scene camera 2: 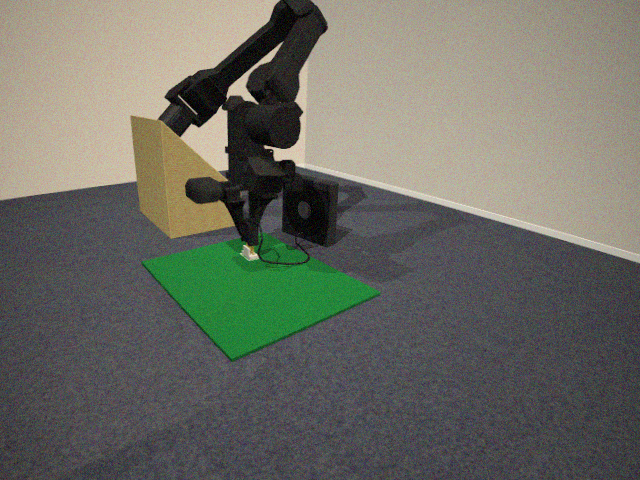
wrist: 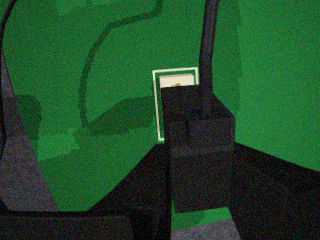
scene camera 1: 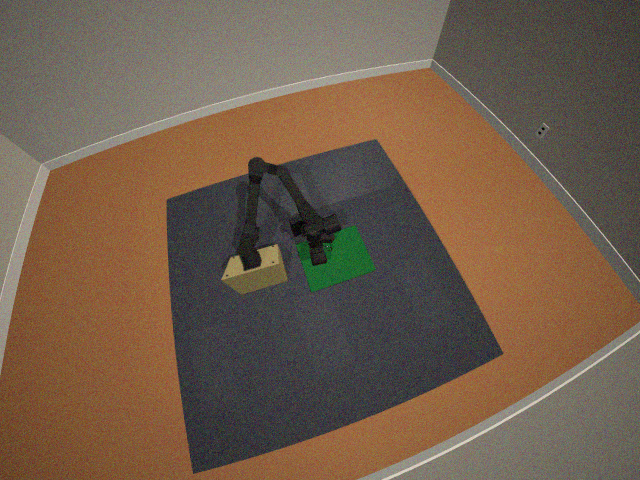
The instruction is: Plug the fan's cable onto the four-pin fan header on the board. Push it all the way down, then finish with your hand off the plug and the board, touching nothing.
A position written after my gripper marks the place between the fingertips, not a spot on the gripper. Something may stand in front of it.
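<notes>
I can see my gripper (scene camera 2: 247, 234), (wrist: 189, 152). There is a green board (scene camera 2: 242, 306), (wrist: 84, 85), (scene camera 1: 349, 258), and I see a black fan (scene camera 2: 313, 211) too. A dark fan plug (wrist: 201, 149) is visible as well.
</notes>
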